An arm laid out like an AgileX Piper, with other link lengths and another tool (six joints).
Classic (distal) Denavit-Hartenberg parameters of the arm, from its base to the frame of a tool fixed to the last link. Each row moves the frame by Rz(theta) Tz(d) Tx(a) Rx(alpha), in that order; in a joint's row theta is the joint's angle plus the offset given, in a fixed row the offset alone. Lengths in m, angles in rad.
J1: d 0.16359, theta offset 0, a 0, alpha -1.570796
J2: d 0, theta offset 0.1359, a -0.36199, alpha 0
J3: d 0, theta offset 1.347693, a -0.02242, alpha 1.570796
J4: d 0.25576, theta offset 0, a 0, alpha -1.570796
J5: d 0, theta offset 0, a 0, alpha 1.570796
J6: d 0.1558, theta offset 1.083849, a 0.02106, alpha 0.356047
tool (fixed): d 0.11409, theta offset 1.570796, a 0, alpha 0
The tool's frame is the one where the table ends.
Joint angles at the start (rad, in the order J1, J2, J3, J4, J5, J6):
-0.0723 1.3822 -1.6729 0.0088 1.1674 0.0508
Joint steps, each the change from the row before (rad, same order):
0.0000 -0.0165 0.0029 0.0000 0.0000 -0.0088
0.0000 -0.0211 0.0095 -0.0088 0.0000 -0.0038
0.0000 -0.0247 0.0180 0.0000 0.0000 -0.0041
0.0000 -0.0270 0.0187 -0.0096 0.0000 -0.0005
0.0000 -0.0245 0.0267 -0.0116 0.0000 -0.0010
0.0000 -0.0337 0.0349 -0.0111 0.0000 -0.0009
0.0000 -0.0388 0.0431 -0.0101 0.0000 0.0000
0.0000 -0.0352 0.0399 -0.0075 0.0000 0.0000
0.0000 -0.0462 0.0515 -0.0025 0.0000 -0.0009
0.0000 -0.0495 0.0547 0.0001 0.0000 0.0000
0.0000 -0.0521 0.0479 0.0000 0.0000 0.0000
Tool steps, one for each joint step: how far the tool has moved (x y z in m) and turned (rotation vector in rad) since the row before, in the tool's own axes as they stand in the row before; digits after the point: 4 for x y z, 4 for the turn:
-0.0024 0.0004 -0.0063 -0.0085 0.0123 -0.0063
-0.0051 0.0014 -0.0059 -0.0141 0.0070 -0.0026
-0.0064 -0.0018 -0.0052 -0.0042 0.0060 -0.0028
-0.0078 0.0002 -0.0055 -0.0123 0.0036 0.0001
-0.0095 -0.0006 -0.0018 -0.0100 -0.0066 -0.0022
-0.0123 -0.0018 -0.0029 -0.0099 -0.0056 -0.0019
-0.0146 -0.0034 -0.0021 -0.0074 -0.0079 -0.0016
-0.0133 -0.0037 -0.0012 -0.0049 -0.0072 -0.0015
-0.0166 -0.0066 -0.0014 -0.0004 -0.0057 -0.0021
-0.0174 -0.0079 -0.0009 0.0022 -0.0046 -0.0011
-0.0163 -0.0069 -0.0027 -0.0017 0.0037 0.0009

